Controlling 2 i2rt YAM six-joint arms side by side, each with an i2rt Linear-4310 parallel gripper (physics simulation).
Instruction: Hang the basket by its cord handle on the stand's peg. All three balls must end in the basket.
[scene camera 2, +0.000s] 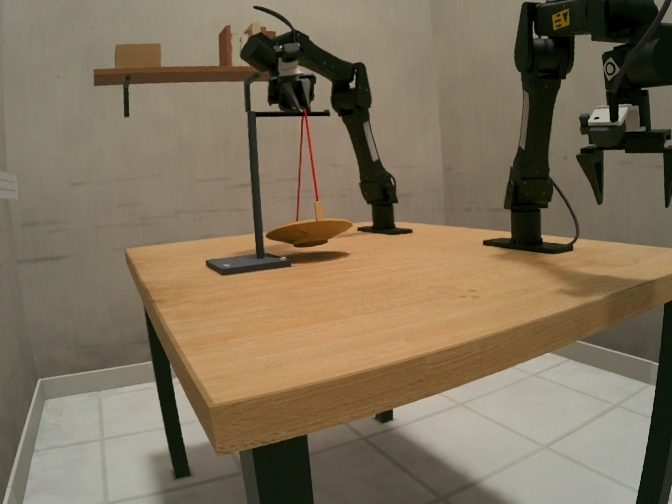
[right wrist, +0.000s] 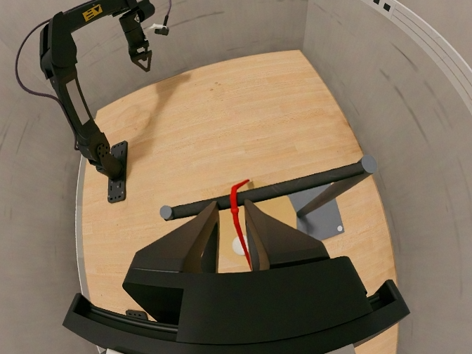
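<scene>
My right gripper (scene camera 2: 305, 108) (right wrist: 230, 207) is slightly open at the peg (scene camera 2: 271, 113) (right wrist: 300, 187). The red cord (scene camera 2: 311, 157) (right wrist: 235, 210) runs across the top of the peg and between the parted fingertips. The tan basket (scene camera 2: 309, 232) (right wrist: 277, 212), a shallow dish, hangs on the cord above the table, a little tilted, beside the stand's post (scene camera 2: 255, 184). A white ball (right wrist: 241, 245) shows in the basket between the fingers; the other balls do not show. My left gripper (scene camera 2: 634, 205) (right wrist: 146, 65) is open and empty, high at the right in the scene view.
The stand's grey base (scene camera 2: 246, 264) (right wrist: 327, 225) sits on the wooden table (scene camera 2: 379, 325) (right wrist: 240, 110), left of the basket in the scene view. A wall shelf (scene camera 2: 173, 74) with a box (scene camera 2: 137, 55) and books is behind. Both arm bases stand at the table's far side.
</scene>
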